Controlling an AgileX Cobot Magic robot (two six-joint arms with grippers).
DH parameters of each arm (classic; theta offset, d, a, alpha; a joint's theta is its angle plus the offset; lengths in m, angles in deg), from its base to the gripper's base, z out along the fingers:
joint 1: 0 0.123 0 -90
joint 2: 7.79 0 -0.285 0
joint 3: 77.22 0 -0.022 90
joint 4: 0 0.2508 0 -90
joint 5: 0 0 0.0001 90
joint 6: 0 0.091 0 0
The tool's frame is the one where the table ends.
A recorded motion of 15 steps. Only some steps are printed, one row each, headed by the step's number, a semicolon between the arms.
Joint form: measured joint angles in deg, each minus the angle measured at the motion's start. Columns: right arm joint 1, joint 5, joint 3, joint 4, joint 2, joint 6; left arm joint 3, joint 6, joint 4, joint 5, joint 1, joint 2.
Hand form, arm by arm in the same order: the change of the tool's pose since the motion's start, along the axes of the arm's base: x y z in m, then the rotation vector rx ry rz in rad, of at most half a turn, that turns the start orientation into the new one. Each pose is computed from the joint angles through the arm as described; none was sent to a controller.
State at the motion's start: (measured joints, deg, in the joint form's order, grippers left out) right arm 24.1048 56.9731 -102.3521 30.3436 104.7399 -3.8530; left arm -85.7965 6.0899 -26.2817 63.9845 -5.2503 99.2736
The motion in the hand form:
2: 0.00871 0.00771 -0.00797 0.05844 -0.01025 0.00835; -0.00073 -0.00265 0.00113 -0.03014 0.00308 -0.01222
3: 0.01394 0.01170 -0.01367 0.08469 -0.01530 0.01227; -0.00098 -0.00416 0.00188 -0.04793 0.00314 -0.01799
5: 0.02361 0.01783 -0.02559 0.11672 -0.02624 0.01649; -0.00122 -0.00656 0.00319 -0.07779 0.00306 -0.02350
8: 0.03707 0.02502 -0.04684 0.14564 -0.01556 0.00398; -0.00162 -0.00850 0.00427 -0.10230 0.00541 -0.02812
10: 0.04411 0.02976 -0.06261 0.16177 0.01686 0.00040; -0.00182 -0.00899 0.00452 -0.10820 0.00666 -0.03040
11: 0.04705 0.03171 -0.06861 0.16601 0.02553 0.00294; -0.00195 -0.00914 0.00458 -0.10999 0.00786 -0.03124
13: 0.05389 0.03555 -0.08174 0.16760 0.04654 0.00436; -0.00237 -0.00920 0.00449 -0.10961 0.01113 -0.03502
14: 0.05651 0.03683 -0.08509 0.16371 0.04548 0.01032; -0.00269 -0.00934 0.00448 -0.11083 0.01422 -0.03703
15: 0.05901 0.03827 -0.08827 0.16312 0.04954 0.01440; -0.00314 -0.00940 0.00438 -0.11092 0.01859 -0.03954
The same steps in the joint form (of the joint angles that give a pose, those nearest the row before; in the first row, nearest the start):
2: 0.00 -2.95 0.00 4.45 1.85 -2.85; 0.00 0.93 -2.02 0.45 0.00 0.00
3: 0.00 -4.47 0.00 6.73 3.00 -4.57; 0.00 1.44 -3.19 0.60 0.00 0.00
5: 0.00 -7.02 0.00 10.06 5.17 -7.63; 0.00 2.06 -5.10 0.75 0.00 0.00
8: 0.00 -9.89 0.00 13.57 8.49 -10.16; 0.00 2.49 -6.64 1.02 0.00 0.00
10: 0.00 -10.40 -0.17 15.82 10.85 -11.11; 0.00 2.64 -7.02 1.15 0.00 0.00
11: 0.00 -10.49 -0.44 16.64 11.85 -11.74; 0.00 2.66 -7.13 1.23 0.00 0.00
13: 0.00 -10.49 -1.42 17.55 14.18 -12.29; 0.00 2.76 -7.13 1.50 0.00 0.00
14: 0.00 -10.37 -2.09 17.55 15.00 -12.71; 0.00 2.79 -7.20 1.72 0.00 0.00
15: 0.00 -10.11 -2.84 17.66 15.85 -12.84; 0.00 2.79 -7.20 2.00 0.00 0.00

